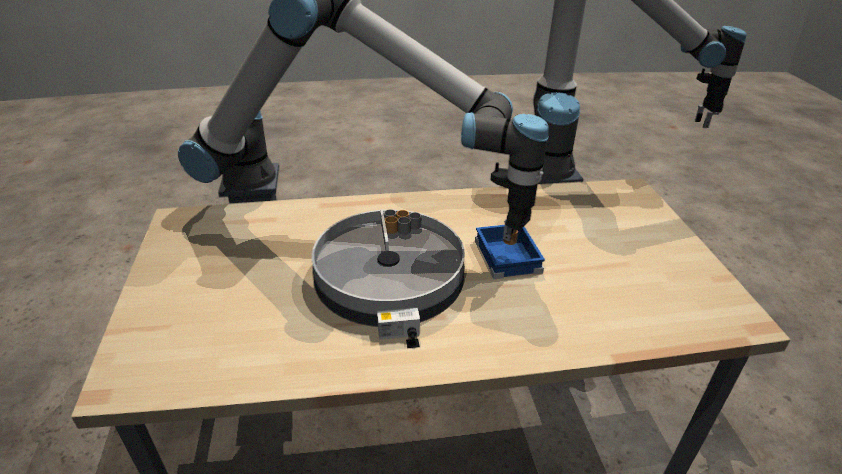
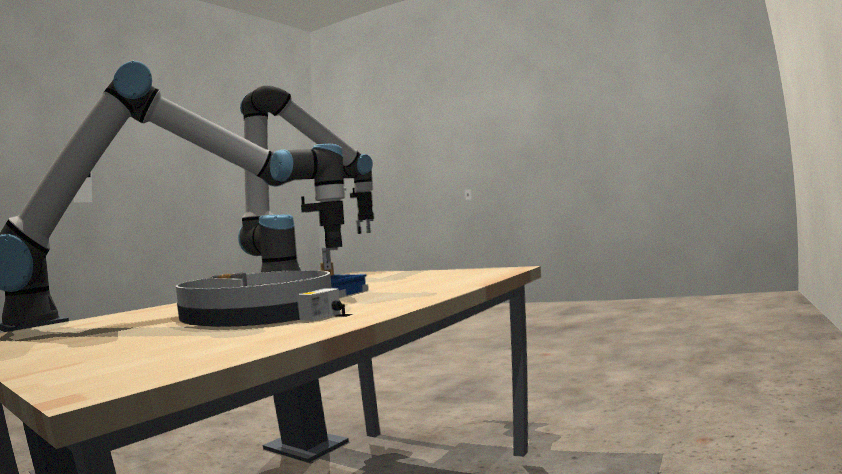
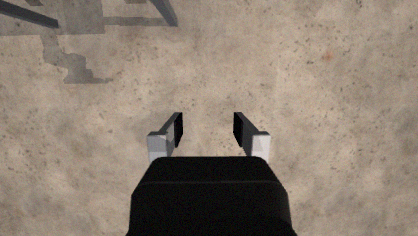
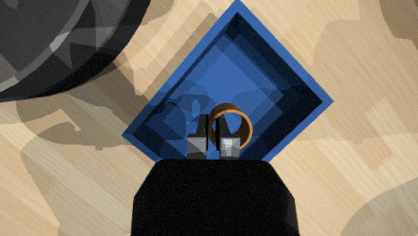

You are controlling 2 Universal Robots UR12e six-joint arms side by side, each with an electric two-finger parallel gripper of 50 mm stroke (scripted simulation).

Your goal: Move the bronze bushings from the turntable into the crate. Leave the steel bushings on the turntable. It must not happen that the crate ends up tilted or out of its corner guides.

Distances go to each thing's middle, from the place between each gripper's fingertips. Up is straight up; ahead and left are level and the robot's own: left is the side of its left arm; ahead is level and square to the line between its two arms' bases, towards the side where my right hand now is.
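My right hand [image 1: 507, 238] is 1 cm to the right of the blue crate [image 1: 521, 258], 1 cm past it and 7 cm above it.
With my left hand [image 1: 701, 124], it's 58 cm short of the blue crate, 89 cm to the left of it and 15 cm above it.
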